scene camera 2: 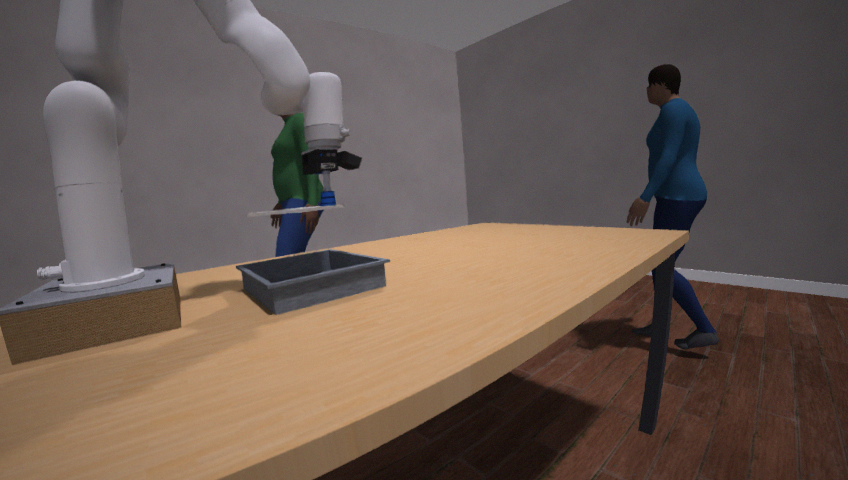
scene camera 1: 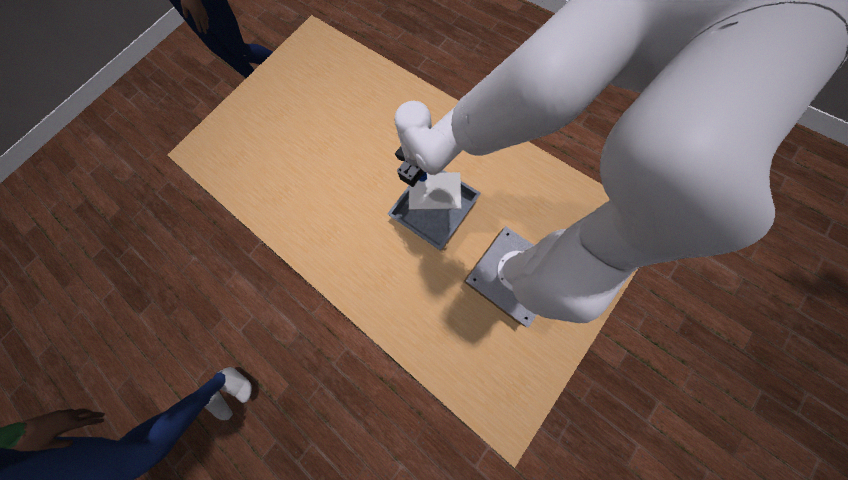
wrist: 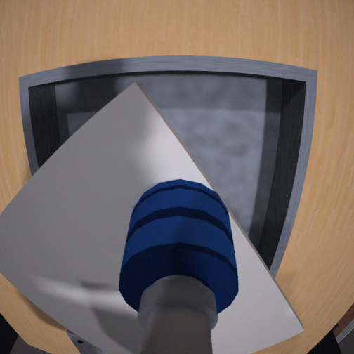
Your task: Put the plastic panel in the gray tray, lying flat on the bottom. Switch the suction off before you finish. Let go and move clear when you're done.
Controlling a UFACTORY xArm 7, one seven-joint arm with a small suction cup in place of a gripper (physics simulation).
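Places are measured from the arm's base along level axes (x left, y ahead, z down), in millimetres.
Pixels of known places: end effector, tool point: (scene camera 2: 328, 210) (scene camera 1: 422, 178); arm's base, origin of the base link: (scene camera 2: 104, 282) (scene camera 1: 517, 271).
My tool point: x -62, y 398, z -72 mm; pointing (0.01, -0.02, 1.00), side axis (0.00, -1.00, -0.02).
Observation:
For each thing: its top centre in the pictures, then the offset to it from my tool point. Level surfaces: height alone.
- white plastic panel, middle of its top: (scene camera 2: 298, 207) (scene camera 1: 434, 190) dx +15, dy -56, dz -11 mm
- gray tray, middle of its top: (scene camera 2: 306, 263) (scene camera 1: 433, 203) dx +17, dy -52, dz +96 mm
- wooden table, its level: dz +146 mm
The white plastic panel (scene camera 1: 449, 185) (scene camera 2: 285, 211) (wrist: 110, 165) hangs from my blue suction cup (scene camera 1: 423, 176) (scene camera 2: 327, 199) (wrist: 179, 225), gripped near one edge and slightly tilted in the scene camera 2 view. It is held well above the gray tray (scene camera 1: 415, 234) (scene camera 2: 333, 286) (wrist: 175, 63), which stands on the table. In the wrist view the panel is turned at an angle to the tray's walls and hides part of the tray. The part of the tray floor that shows is bare.
The wooden table (scene camera 1: 285, 148) (scene camera 2: 505, 285) carries the arm's base plate (scene camera 1: 490, 270) (scene camera 2: 157, 274), close to the tray. A person in green (scene camera 2: 289, 160) stands behind the table, and a person in blue (scene camera 2: 678, 148) stands beyond its far end.

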